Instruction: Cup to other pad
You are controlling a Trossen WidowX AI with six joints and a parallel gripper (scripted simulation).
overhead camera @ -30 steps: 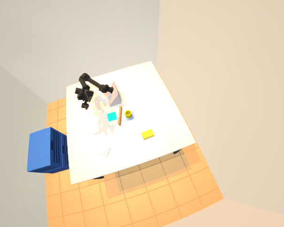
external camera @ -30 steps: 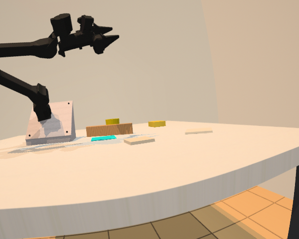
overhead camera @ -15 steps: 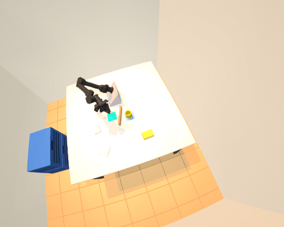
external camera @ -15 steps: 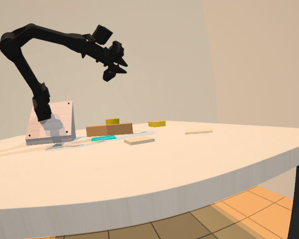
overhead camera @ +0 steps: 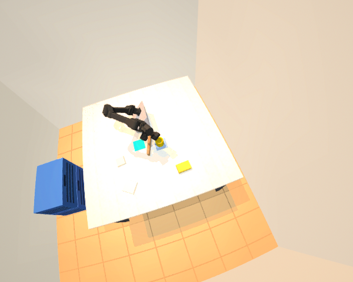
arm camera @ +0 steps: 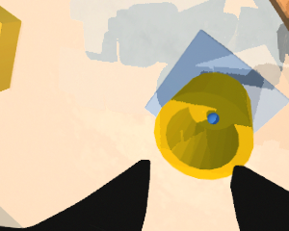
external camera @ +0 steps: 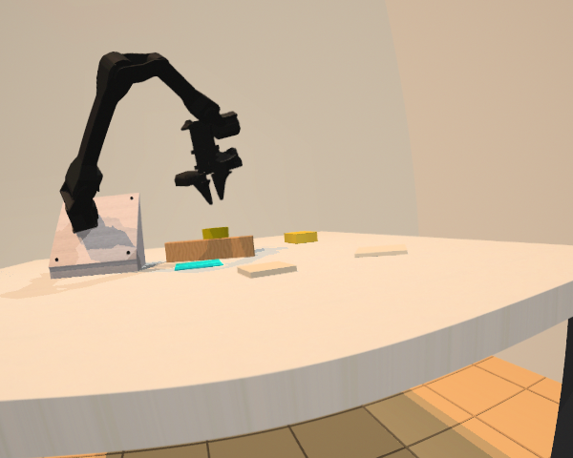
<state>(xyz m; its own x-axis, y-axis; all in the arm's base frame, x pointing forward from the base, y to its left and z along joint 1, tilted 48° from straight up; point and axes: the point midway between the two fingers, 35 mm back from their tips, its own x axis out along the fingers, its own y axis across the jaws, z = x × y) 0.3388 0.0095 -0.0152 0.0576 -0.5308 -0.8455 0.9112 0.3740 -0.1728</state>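
My gripper tip is now 10 mm past the yellow cup, 20 mm to the right of it and 100 mm above it. The rest, counted from my gripper tip: cyan pad: 90 mm behind, 150 mm to the right, 150 mm below; wooden bar: 40 mm behind, 60 mm to the right, 120 mm below; blue marble: 10 mm behind, 30 mm to the left, 120 mm below.
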